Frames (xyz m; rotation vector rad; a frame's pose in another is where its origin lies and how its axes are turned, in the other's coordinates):
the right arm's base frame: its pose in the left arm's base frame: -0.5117 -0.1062 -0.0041 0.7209 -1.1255 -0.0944
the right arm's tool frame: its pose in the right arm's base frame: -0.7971 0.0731 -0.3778 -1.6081 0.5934 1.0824
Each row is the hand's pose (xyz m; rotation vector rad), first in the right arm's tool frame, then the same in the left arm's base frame.
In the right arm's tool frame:
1: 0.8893 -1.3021 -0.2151 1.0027 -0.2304 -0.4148
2: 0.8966 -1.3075 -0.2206 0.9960 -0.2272 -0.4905
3: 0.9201 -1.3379 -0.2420 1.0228 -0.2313 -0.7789
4: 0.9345 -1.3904 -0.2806 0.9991 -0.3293 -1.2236
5: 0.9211 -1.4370 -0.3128 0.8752 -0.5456 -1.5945
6: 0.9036 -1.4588 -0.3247 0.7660 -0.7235 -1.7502
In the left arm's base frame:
1: 0.1474 0.1455 0.7043 -0.1383 -0.6991 0.1200
2: 0.1555 0.1413 0.7098 -0.1234 -0.7371 0.0583
3: 0.1812 0.1203 0.7386 -0.0044 -0.8781 -0.1581
4: 0.2026 0.0739 0.7815 0.1590 -1.1628 -0.4533
5: 0.1968 0.0257 0.8137 0.2557 -1.5141 -0.6546
6: 0.1827 0.0022 0.8268 0.2776 -1.7405 -0.7099

